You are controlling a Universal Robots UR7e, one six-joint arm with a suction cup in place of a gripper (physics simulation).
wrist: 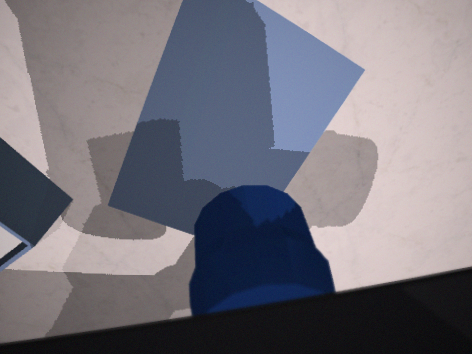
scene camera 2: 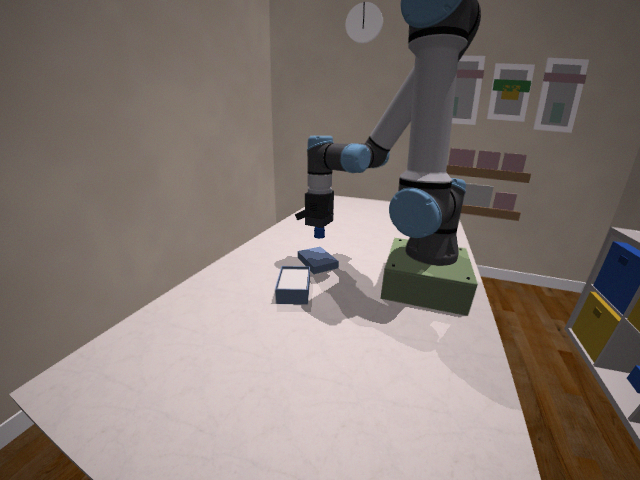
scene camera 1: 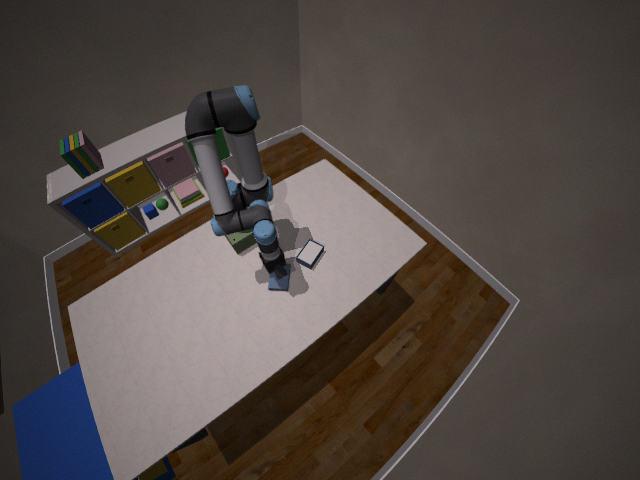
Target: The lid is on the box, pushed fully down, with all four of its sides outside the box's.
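Where they show: hand, its tool point: (wrist: 250, 234) (scene camera 2: 319, 236); arm's base, origin of its link: (scene camera 2: 431, 253).
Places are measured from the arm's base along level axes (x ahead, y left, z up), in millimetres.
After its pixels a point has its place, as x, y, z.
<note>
The lid (scene camera 1: 279, 284) {397, 25, -70} (scene camera 2: 316, 255) {361, 44, -70} (wrist: 215, 95) {383, 47, -70} is a flat blue rectangle lying closed side up on the table, apart from the box. The box (scene camera 1: 303, 264) {363, 175, -82} (scene camera 2: 292, 296) {304, 287, -71} (wrist: 40, 205) {335, 163, -74} is a dark blue, open-topped rectangle with a pale inside. It stands beside the lid, turned at a different angle. My gripper (scene camera 2: 319, 232) (wrist: 254, 215) is a blue suction cup pointing down, open and holding nothing. In the second scene view it hangs above the lid with a visible gap. In the wrist view it covers part of the lid's near edge. In the first scene view the cup is hidden.
The arm's green base block (scene camera 1: 238, 242) {123, -47, -12} (scene camera 2: 428, 289) {-14, 141, -39} stands on the white table (scene camera 1: 180, 335) {367, -474, -96} (scene camera 2: 258, 387) {224, 534, -96}, beyond the lid and box. A shelf unit with coloured bins stands behind the table. A blue surface (scene camera 1: 56, 423) adjoins the table's near left end.
</note>
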